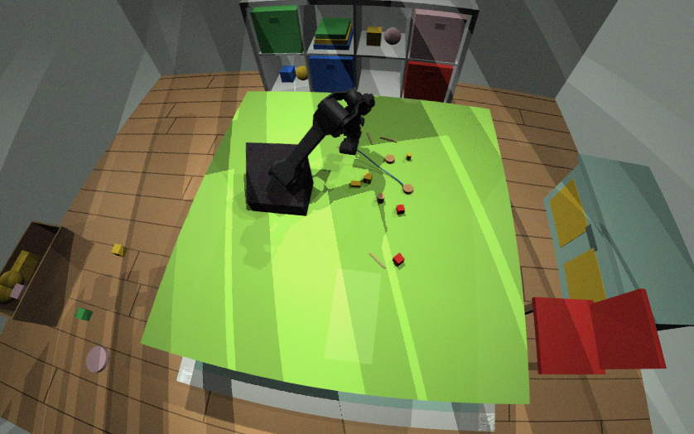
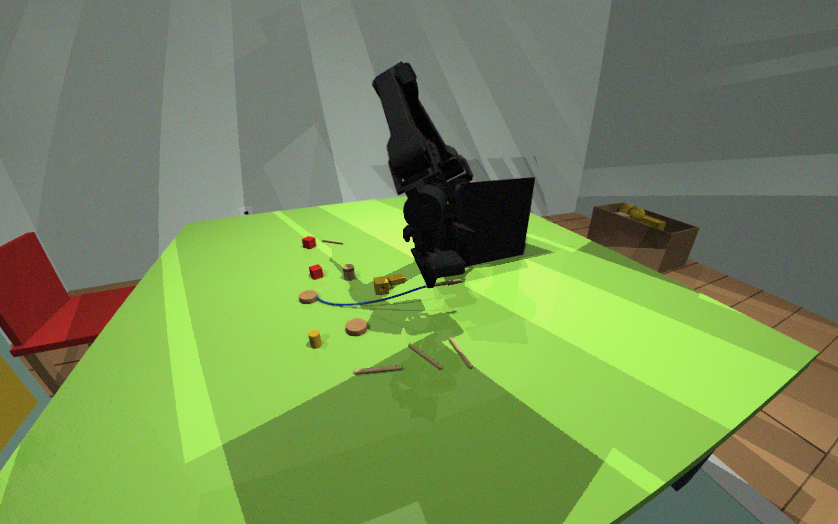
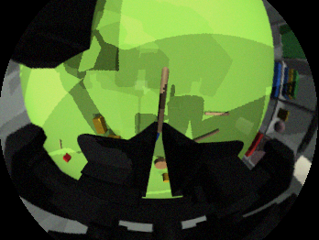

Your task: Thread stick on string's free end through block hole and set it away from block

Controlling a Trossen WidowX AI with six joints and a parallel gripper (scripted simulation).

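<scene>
Right now the yellow cylinder is 230 mm ahead of my gripper tip, 50 mm to the left of it and 40 mm below it. From my gripper tip the other things lie so: round wooden button 250 mm ahead, 110 mm to the right, 50 mm below; then thin wooden stick 10 mm behind; then brown cylinder 150 mm ahead, 180 mm to the right, 40 mm below.
</scene>
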